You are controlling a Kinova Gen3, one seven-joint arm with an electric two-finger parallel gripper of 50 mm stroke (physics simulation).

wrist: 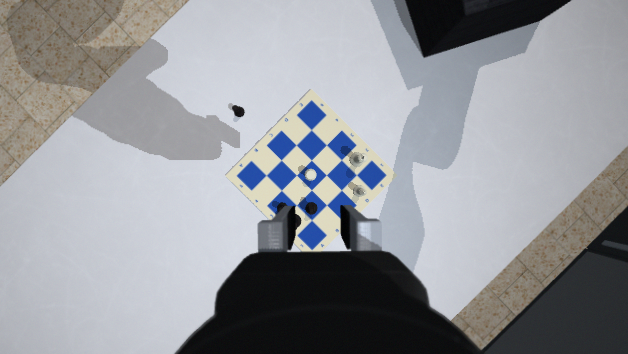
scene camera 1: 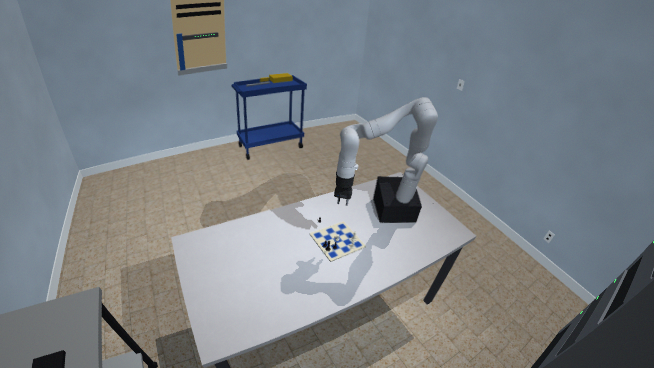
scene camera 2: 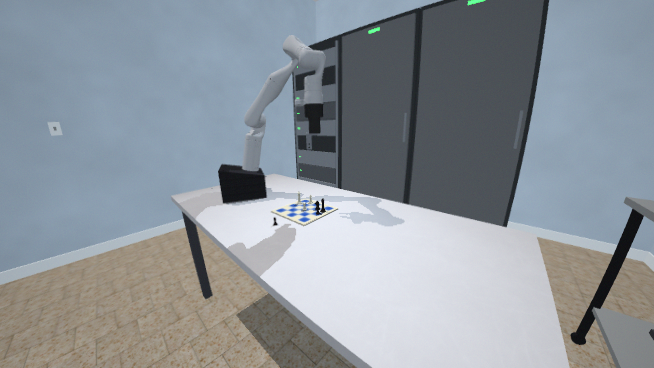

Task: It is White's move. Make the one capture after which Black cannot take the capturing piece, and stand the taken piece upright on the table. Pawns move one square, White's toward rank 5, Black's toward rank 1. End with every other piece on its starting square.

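Places are measured from the arm's base along level axes (x ahead, y left, z up), in millimetres.
Where they show: gripper, fingertip midpoint: (wrist: 317, 220) (scene camera 1: 342, 203) (scene camera 2: 309, 148); arm's base at its link origin: (scene camera 1: 403, 197) (scene camera 2: 250, 169).
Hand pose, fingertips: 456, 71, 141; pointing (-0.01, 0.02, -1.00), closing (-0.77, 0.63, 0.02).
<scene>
Each offset is from my fingertips to the centre of the thing, as dx, dy, dz. Level surfaces: height alone.
My gripper (scene camera 1: 343, 202) (scene camera 2: 309, 142) (wrist: 317, 220) is open and empty, high above the table. On the blue-and-cream board {-17, -24, -277} (scene camera 1: 323, 231) (scene camera 2: 290, 217) (wrist: 296, 130), a small white piece {-16, -27, -258} (scene camera 2: 304, 206) (wrist: 310, 174) stands on C3, a taller white piece {-98, +6, -243} (scene camera 2: 299, 198) (wrist: 357, 159) on E2, and another white piece {-65, +51, -253} (scene camera 2: 310, 199) (wrist: 359, 191) on D1. Black pieces stand on B2 {+21, +19, -254} (wrist: 311, 208), A3 {+60, -14, -258} (wrist: 281, 206) and A2 {+59, +18, -243} (wrist: 297, 220); the left finger partly hides the last two in the wrist view. A small black piece {+9, -196, -264} (scene camera 1: 320, 220) (scene camera 2: 275, 221) (wrist: 239, 111) stands upright on the table off the board's D-E side.
The arm's black base block (scene camera 1: 397, 202) (scene camera 2: 242, 184) (wrist: 465, 25) stands on the table {dz -280} (scene camera 1: 240, 280) (scene camera 2: 425, 265) (wrist: 125, 215) behind the board. A blue cart (scene camera 1: 270, 89) and dark cabinets (scene camera 2: 375, 115) stand away from the table.
</scene>
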